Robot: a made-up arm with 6 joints.
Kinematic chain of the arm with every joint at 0, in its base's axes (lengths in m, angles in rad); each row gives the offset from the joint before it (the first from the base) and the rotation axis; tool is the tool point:
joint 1: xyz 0 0 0.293 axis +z
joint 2: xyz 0 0 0 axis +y
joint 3: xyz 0 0 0.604 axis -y
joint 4: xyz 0 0 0 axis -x
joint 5: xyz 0.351 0 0 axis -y
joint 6: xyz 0 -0.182 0 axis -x
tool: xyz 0 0 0
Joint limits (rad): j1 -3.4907..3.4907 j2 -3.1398..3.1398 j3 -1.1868..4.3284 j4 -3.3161..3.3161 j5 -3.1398..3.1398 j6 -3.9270..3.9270
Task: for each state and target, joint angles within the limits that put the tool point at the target. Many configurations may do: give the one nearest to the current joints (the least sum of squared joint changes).
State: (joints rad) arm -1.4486 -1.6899 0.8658 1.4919 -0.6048 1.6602
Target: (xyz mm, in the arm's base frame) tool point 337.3 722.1 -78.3
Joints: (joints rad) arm -1.9884 -2.3985 0.0792 1.6559 -0.6048 1.6602
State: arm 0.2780 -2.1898 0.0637 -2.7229 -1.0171 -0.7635
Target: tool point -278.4 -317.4 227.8
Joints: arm 1.1228 -2.3965 -0.4480 -2.2437 -1.0171 -0.7635
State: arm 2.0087 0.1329 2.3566 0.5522 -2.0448 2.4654
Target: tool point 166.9 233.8 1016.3
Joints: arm 1.5517 0.7998 2.7164 0.4682 -2.0448 2.4654
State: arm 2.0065 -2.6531 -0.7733 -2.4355 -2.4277 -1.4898
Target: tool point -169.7 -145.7 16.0
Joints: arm 1.5057 -3.1382 -0.8833 -2.6432 -2.4277 -1.4898
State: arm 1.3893 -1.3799 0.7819 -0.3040 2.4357 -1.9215
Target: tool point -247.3 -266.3 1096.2
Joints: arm 0.4147 -0.7472 0.9203 -0.6573 2.4357 -1.9215
